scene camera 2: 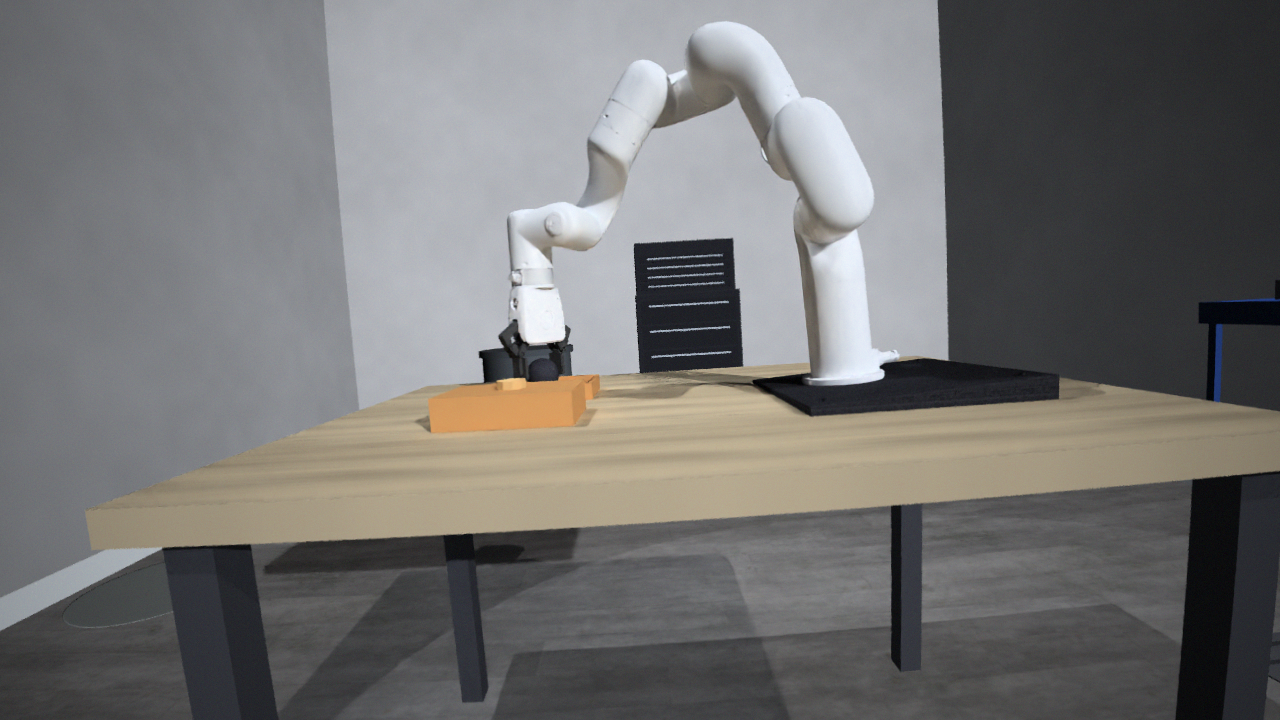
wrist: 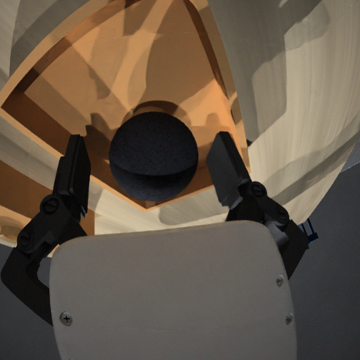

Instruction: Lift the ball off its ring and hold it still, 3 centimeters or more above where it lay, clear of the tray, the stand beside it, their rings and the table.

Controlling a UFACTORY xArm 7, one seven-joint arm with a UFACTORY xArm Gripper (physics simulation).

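Where they show: gripper, fingertip midpoint: (scene camera 2: 540, 377); arm's base at its link origin: (scene camera 2: 842, 379).
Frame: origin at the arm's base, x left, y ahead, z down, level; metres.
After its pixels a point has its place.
Observation:
The dark ball (scene camera 2: 543, 369) @[x -0.184, y 0.467, z -0.036 m] (wrist: 153, 156) rests in the orange tray (scene camera 2: 591, 385) @[x -0.128, y 0.389, z -0.008 m] (wrist: 30, 122). A curved edge of its ring (wrist: 157, 104) shows beside it in the wrist view; the rest is hidden beneath the ball. My gripper (scene camera 2: 542, 363) @[x -0.214, y 0.473, z -0.020 m] (wrist: 150, 145) is open and points down low over the tray. Its fingers stand on opposite sides of the ball, with a gap on each side in the wrist view. The fingertips' lower ends are hidden in the scene view. The orange stand (scene camera 2: 505, 409) @[x 0.065, y 0.521, z -0.011 m] (wrist: 20, 187) is beside the tray, with its own ring (scene camera 2: 511, 384) @[x 0.021, y 0.513, z -0.038 m] (wrist: 10, 231) on top.
The wooden table (scene camera 2: 716, 447) @[x 0.267, y 0.303, z 0.016 m] carries the tray, the stand and the black base plate (scene camera 2: 948, 385) @[x 0.179, y -0.047, z -0.008 m] under the arm. A dark round bin (scene camera 2: 495, 365) and a black drawer cabinet (scene camera 2: 687, 313) are behind the table. A blue-edged bench (scene camera 2: 1239, 312) is at the far right.

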